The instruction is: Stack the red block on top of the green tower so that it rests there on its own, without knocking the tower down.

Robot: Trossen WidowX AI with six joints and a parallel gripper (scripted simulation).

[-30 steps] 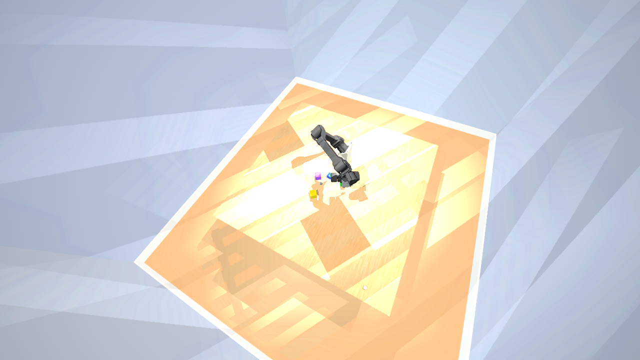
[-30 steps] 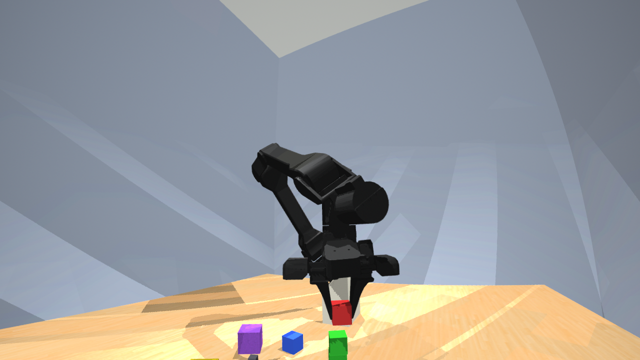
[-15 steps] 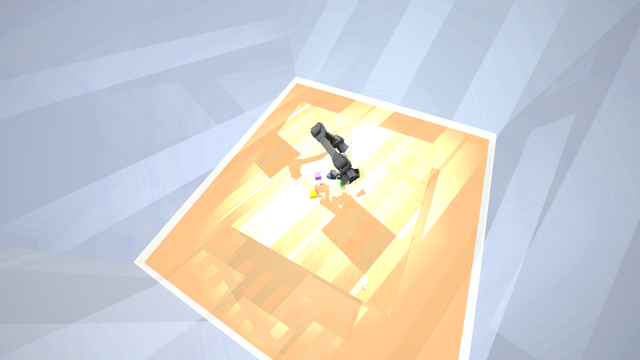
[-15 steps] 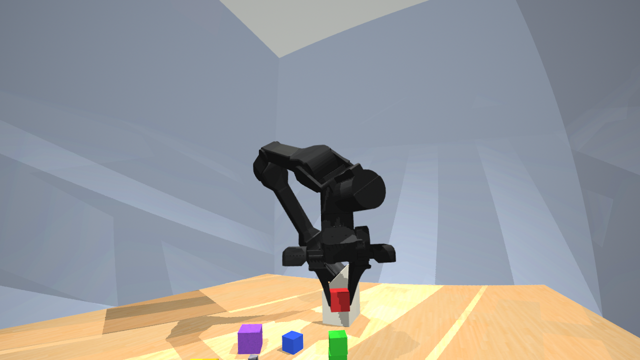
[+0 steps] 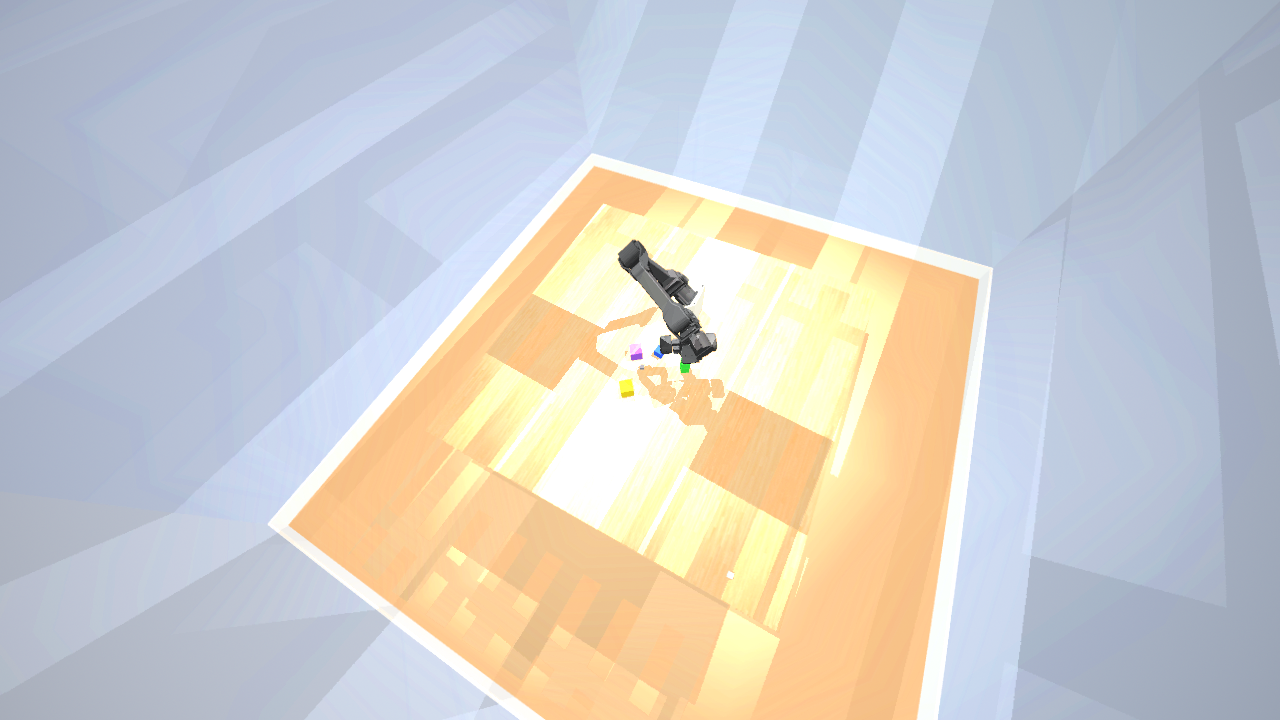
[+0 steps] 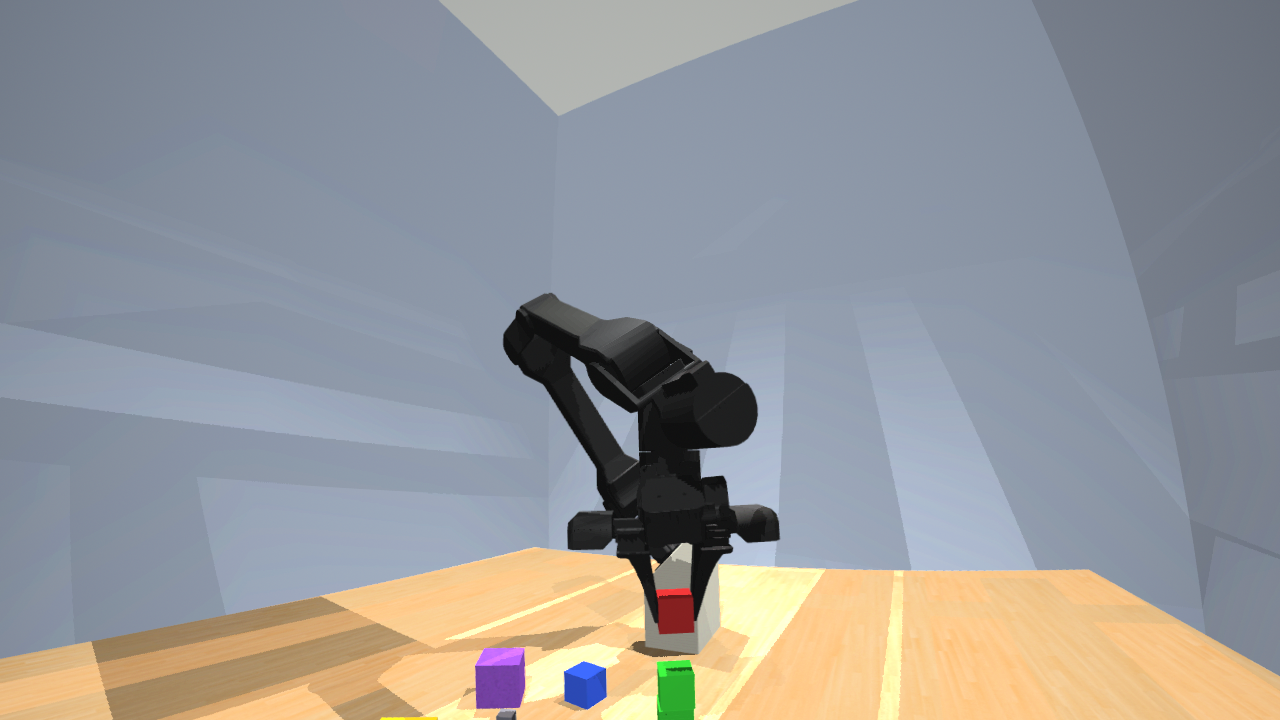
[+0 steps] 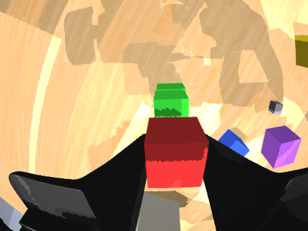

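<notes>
Right now the green block is 6 cm below my gripper tip. Also, from my gripper tip: purple block (5 cm ahead, 19 cm to the right, 8 cm below); red block (1 cm above); blue block (1 cm behind, 12 cm to the right, 9 cm below).
</notes>
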